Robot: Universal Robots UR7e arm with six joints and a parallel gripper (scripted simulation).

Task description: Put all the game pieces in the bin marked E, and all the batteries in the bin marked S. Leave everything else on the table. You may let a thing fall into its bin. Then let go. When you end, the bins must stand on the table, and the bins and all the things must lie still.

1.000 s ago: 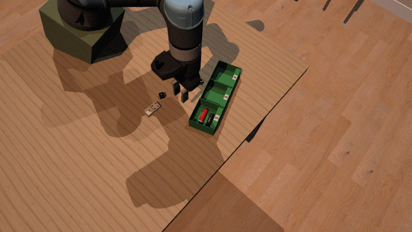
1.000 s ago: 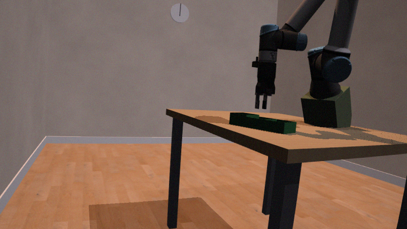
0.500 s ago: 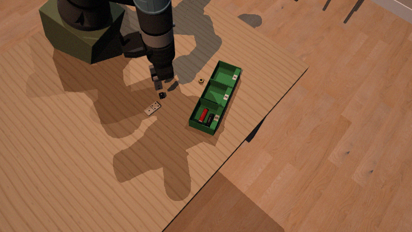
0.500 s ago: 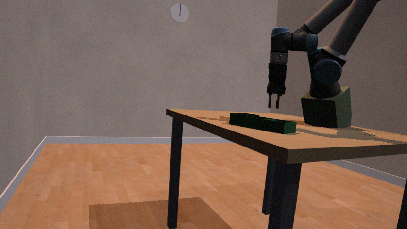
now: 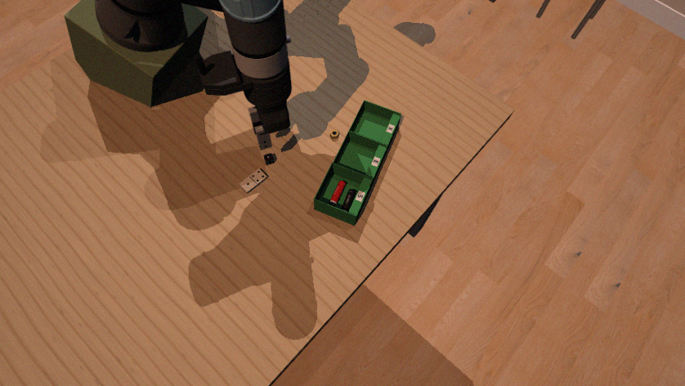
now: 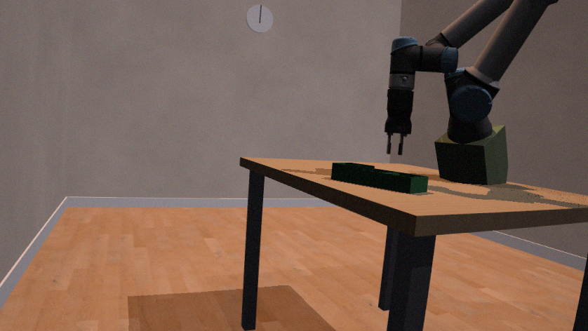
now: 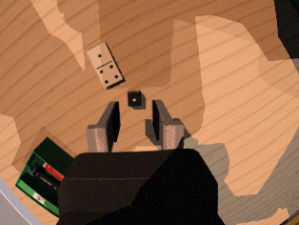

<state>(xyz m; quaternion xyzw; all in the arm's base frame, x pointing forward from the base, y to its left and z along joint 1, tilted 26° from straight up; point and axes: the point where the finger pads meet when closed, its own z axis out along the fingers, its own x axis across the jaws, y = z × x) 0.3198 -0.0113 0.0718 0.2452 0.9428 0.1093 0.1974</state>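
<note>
Now: hand 90 mm above the black die. Also, from my hand: red battery (160 mm ahead, 40 mm to the left, 80 mm below); brass nut (60 mm ahead, 140 mm to the left, 90 mm below); domino (10 mm ahead, 50 mm to the right, 90 mm below).
</note>
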